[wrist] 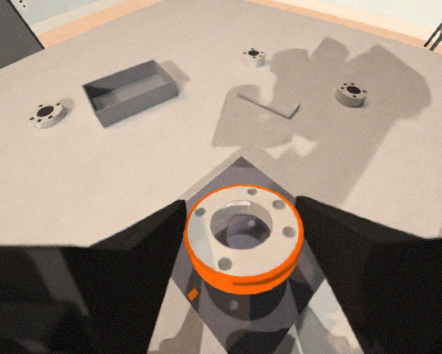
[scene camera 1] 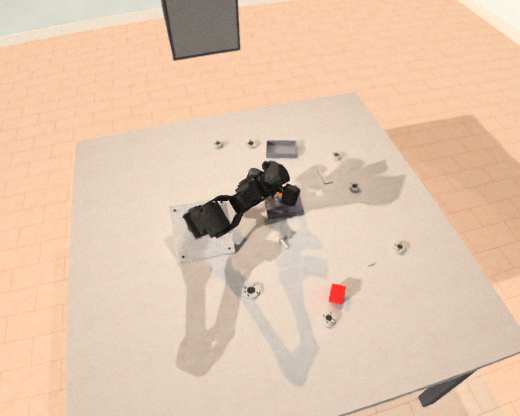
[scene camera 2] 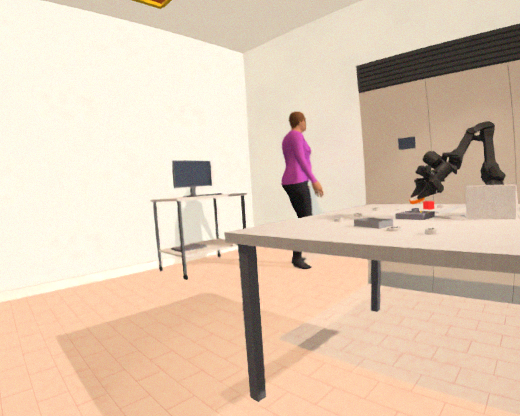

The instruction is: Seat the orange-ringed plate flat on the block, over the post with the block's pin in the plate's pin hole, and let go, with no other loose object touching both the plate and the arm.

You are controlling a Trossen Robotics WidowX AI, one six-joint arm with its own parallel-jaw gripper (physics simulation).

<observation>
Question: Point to an orange-ringed plate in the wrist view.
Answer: At 250, 271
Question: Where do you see a grey tray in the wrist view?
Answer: At 112, 98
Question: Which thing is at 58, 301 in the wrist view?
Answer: The gripper.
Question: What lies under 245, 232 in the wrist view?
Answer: A round post.
</observation>
